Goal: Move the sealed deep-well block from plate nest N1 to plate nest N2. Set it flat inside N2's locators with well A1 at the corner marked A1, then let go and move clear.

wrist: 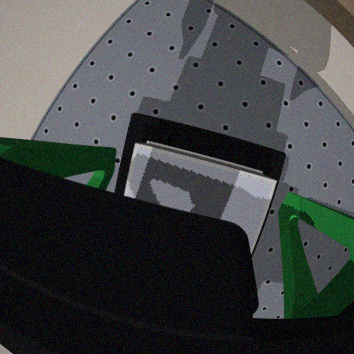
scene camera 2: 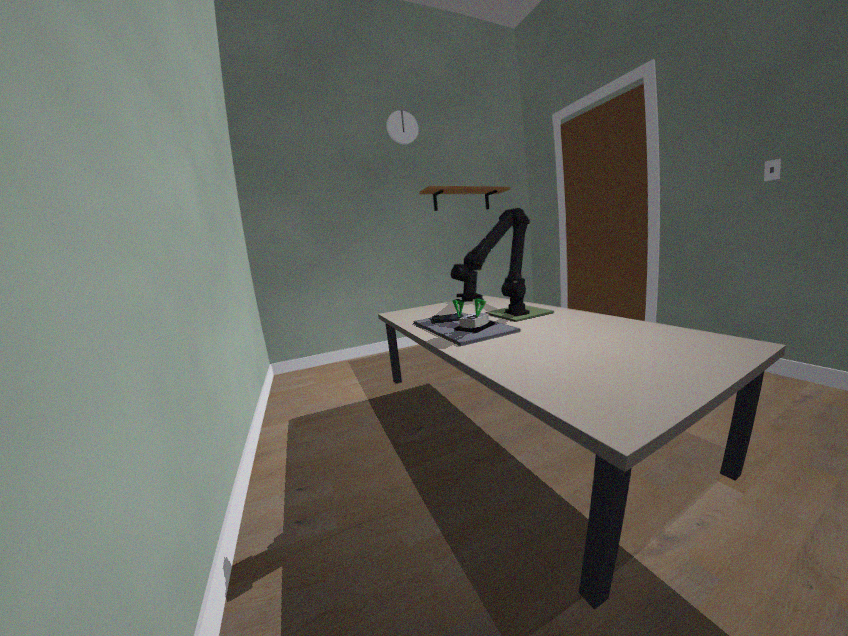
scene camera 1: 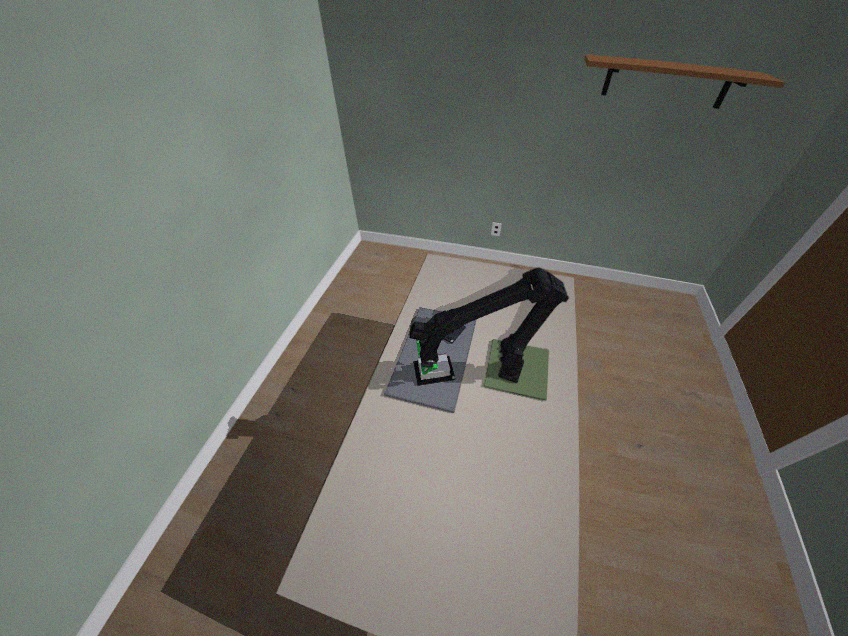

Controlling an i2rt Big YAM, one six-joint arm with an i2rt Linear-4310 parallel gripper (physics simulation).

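Places are measured from the arm's base along level axes (x right, y ahead, z up), in metres.
Pixels of known places: gripper, fingertip midpoint: (wrist: 202, 181) (scene camera 2: 467, 316) (scene camera 1: 421, 365); arm's base, origin of the base link: (scene camera 2: 517, 312) (scene camera 1: 511, 369).
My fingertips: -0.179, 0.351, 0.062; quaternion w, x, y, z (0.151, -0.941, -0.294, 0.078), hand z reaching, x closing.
Observation:
For each thing: its top centre in the pictures, then the offset to it from my fingertips, as dx, dy, dz. "*": a spot on its surface instead. Level surfaces: height alone.
- sealed deep-well block, middle of its top: (wrist: 178, 261) (scene camera 1: 434, 364) (scene camera 2: 474, 315) +0.030, -0.043, -0.007
- black-rimmed plate nest, middle of its top: (wrist: 182, 237) (scene camera 1: 433, 368) (scene camera 2: 474, 323) +0.030, -0.042, -0.043
- grey perforated board, surface spot: (wrist: 90, 120) * -0.090, -0.043, -0.061
- pale table, its level: dz -0.074
The sealed deep-well block (scene camera 1: 443, 368) (scene camera 2: 472, 321) (wrist: 200, 172) is a pale, light-topped box. It sits in a black-rimmed plate nest (scene camera 1: 436, 380) (wrist: 205, 133) on the grey perforated board (scene camera 1: 438, 400) (scene camera 2: 503, 332) (wrist: 90, 120). I cannot read which nest this is, nor the A1 mark. My gripper (scene camera 1: 426, 360) (scene camera 2: 469, 314) (wrist: 202, 181) is open, with its green fingers pointing down, just above the block. In the wrist view the fingers stand apart on either side of the block, and the black gripper body hides the block's near part.
A dark, low object (scene camera 1: 453, 335) (scene camera 2: 445, 318) lies on the board behind the block, partly hidden by the arm; its details are too small to tell. The arm's base stands on a green mat (scene camera 1: 535, 383) (scene camera 2: 541, 313) beside the board, on the pale table (scene camera 1: 465, 479) (scene camera 2: 616, 369).

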